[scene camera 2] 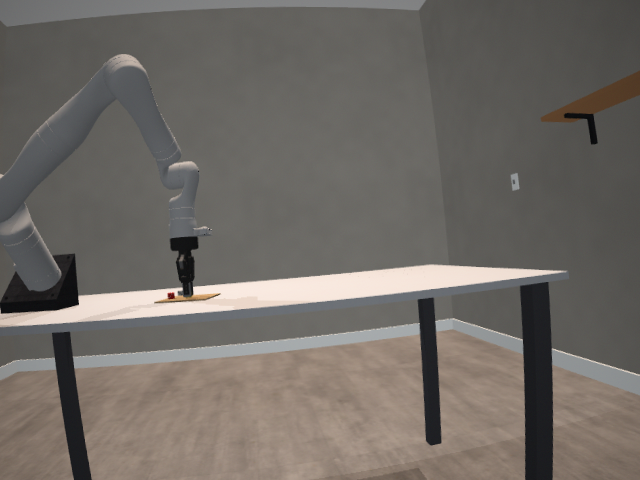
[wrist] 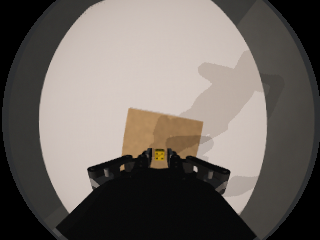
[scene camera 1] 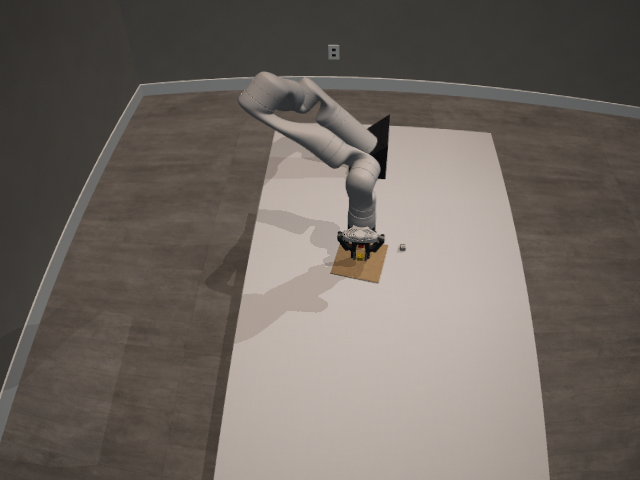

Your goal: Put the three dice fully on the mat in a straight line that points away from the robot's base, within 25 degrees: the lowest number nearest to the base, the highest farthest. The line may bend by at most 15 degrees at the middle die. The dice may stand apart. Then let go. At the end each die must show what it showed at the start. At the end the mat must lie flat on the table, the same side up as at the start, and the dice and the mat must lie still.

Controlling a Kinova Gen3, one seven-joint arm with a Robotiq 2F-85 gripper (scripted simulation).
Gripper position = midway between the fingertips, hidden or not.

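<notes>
My gripper (scene camera 2: 188,296) is visible, and you get it in the wrist view (wrist: 159,153) too. Then there's a tan mat (scene camera 1: 370,270), and that mat is also there in the wrist view (wrist: 144,129).
</notes>
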